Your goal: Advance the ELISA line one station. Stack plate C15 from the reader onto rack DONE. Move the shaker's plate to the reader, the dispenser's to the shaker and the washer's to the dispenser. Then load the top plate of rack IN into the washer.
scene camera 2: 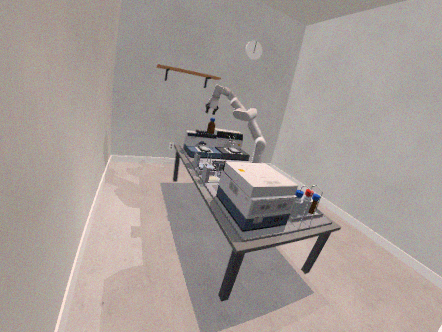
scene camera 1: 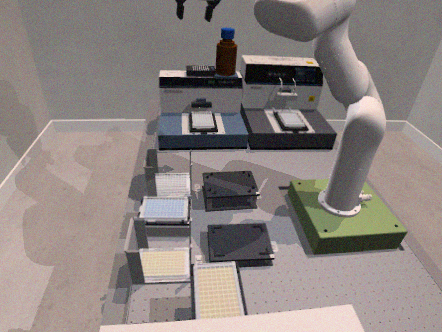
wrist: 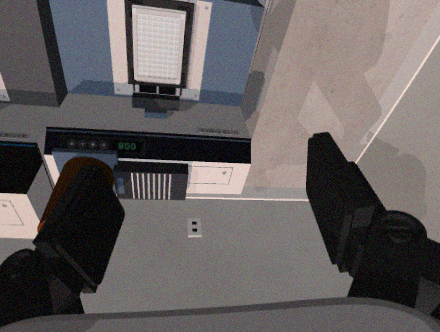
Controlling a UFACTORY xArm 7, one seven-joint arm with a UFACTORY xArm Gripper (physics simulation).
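Seen in the pictures: gripper, fingertip midpoint: (scene camera 2: 209,113) (scene camera 1: 193,19) (wrist: 206,176); arm's base, link origin: (scene camera 1: 338,203).
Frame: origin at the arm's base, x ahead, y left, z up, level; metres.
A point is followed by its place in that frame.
Observation:
My gripper (scene camera 1: 196,14) {x 0.419, y -0.399, z 0.430 m} (scene camera 2: 211,110) {x 0.419, y -0.399, z 0.430 m} (wrist: 206,176) {x 0.419, y -0.399, z 0.430 m} is open and empty, high above the back instruments. A clear-white plate (scene camera 1: 203,120) {x 0.375, y -0.470, z 0.043 m} (wrist: 158,46) {x 0.377, y -0.482, z 0.043 m} sits on the blue-decked instrument (scene camera 1: 171,136) {x 0.503, y -0.402, z 0.011 m} (wrist: 231,55) {x 0.512, y -0.494, z 0.016 m}. Another pale plate (scene camera 1: 292,119) {x 0.005, y -0.455, z 0.053 m} sits on the dark-decked instrument (scene camera 1: 320,140) {x -0.105, y -0.383, z -0.008 m}. A blue-welled plate (scene camera 1: 164,208) {x 0.518, y 0.000, z 0.016 m} sits on a low black device at the left. A white plate (scene camera 1: 173,184) {x 0.496, y -0.145, z -0.019 m} is in the rear left rack (scene camera 1: 151,172) {x 0.557, y -0.116, z 0.054 m}. A yellow plate (scene camera 1: 165,263) {x 0.516, y 0.141, z -0.036 m} is in the front left rack (scene camera 1: 135,266) {x 0.577, y 0.185, z 0.020 m}. Another yellow plate (scene camera 1: 218,290) {x 0.408, y 0.295, z 0.081 m} lies before the white reader housing (scene camera 1: 240,322) {x 0.402, y 0.422, z 0.218 m} (scene camera 2: 260,186) {x 0.530, y 0.752, z 0.216 m}. Plate labels are unreadable.
A brown bottle (scene camera 1: 226,57) {x 0.273, y -0.620, z 0.255 m} (scene camera 2: 211,126) {x 0.284, y -0.624, z 0.267 m} with a blue cap stands atop the blue-decked instrument, under the gripper's height; a finger partly hides it in the wrist view. Two black stands (scene camera 1: 230,183) {x 0.318, y -0.107, z 0.008 m} (scene camera 1: 240,241) {x 0.321, y 0.101, z -0.019 m} are mid-table. The green arm base (scene camera 1: 360,222) {x -0.025, y 0.086, z 0.005 m} is at right.

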